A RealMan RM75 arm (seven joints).
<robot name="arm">
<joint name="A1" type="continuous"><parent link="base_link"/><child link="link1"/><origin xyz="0.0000 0.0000 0.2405" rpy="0.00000 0.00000 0.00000"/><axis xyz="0 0 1"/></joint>
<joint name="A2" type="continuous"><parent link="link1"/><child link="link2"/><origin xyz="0.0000 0.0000 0.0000" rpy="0.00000 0.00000 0.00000"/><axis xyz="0 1 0"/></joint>
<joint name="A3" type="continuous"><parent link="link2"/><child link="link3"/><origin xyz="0.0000 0.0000 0.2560" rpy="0.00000 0.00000 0.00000"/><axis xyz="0 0 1"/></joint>
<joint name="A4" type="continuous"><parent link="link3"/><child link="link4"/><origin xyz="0.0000 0.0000 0.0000" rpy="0.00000 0.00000 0.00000"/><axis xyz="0 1 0"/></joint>
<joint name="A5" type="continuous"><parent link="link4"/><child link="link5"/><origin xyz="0.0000 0.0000 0.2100" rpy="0.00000 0.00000 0.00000"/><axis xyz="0 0 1"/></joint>
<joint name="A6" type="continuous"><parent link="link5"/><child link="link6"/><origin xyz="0.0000 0.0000 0.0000" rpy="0.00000 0.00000 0.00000"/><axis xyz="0 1 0"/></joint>
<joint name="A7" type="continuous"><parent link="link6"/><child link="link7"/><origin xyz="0.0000 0.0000 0.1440" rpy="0.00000 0.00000 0.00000"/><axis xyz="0 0 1"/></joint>
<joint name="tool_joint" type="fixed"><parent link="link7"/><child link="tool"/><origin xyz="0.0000 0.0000 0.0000" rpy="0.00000 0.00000 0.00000"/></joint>
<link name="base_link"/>
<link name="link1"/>
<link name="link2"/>
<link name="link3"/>
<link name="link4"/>
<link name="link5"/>
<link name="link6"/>
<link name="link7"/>
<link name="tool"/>
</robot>
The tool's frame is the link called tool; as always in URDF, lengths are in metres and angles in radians. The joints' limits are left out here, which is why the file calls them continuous.
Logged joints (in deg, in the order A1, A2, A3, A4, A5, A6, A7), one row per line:
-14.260 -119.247 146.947 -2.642 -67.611 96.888 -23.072
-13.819 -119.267 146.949 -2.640 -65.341 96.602 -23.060
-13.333 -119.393 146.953 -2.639 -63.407 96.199 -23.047
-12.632 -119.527 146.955 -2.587 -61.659 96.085 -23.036
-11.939 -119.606 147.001 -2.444 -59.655 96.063 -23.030
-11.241 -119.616 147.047 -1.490 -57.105 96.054 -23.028
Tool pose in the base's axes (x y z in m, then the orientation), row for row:
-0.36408 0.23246 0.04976 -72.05 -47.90 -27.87
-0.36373 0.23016 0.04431 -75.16 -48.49 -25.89
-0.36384 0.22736 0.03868 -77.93 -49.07 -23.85
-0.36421 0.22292 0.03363 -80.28 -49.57 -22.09
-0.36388 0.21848 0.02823 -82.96 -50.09 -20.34
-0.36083 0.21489 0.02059 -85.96 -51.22 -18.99
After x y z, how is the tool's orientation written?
As angles about the fixed x, y, z axes (roll, pitch, yaw), in degrees.
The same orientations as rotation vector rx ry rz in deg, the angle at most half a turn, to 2 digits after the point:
-77.89 -24.53 -53.12
-80.09 -25.09 -52.88
-81.93 -25.86 -52.53
-83.45 -26.57 -52.26
-85.24 -27.18 -52.18
-87.39 -27.93 -53.01

